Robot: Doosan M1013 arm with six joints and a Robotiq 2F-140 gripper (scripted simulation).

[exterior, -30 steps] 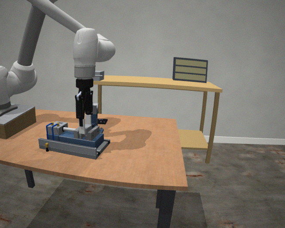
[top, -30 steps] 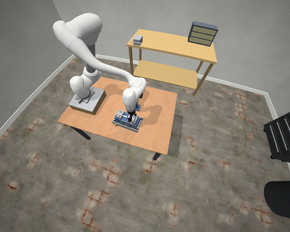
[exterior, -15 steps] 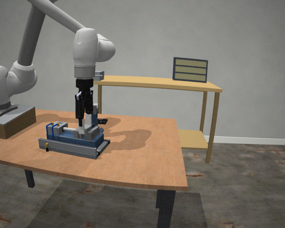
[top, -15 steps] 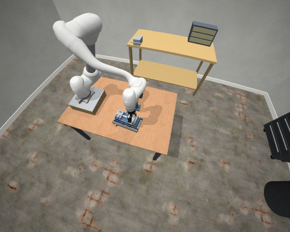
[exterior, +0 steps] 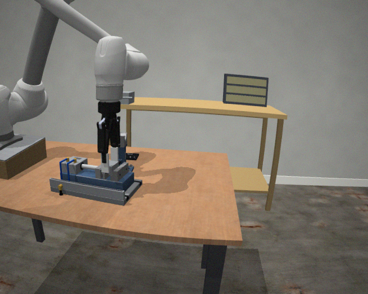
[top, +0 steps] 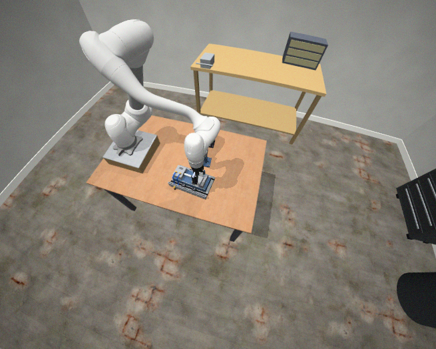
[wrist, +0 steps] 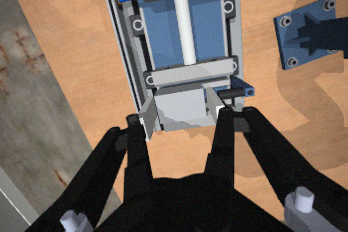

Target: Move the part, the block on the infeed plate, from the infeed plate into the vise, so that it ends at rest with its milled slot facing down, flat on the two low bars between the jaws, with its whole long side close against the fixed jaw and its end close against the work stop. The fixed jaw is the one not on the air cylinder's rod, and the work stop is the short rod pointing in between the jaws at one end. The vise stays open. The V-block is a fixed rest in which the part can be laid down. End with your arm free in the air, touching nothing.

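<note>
Right now the part is 3 cm below my hand. Round my hand: work stop 7 cm to the left, 3 cm below; moving jaw 4 cm below, 4 cm behind, 2 cm to the left; fixed jaw 4 cm below, 3 cm ahead, 2 cm to the left.
</note>
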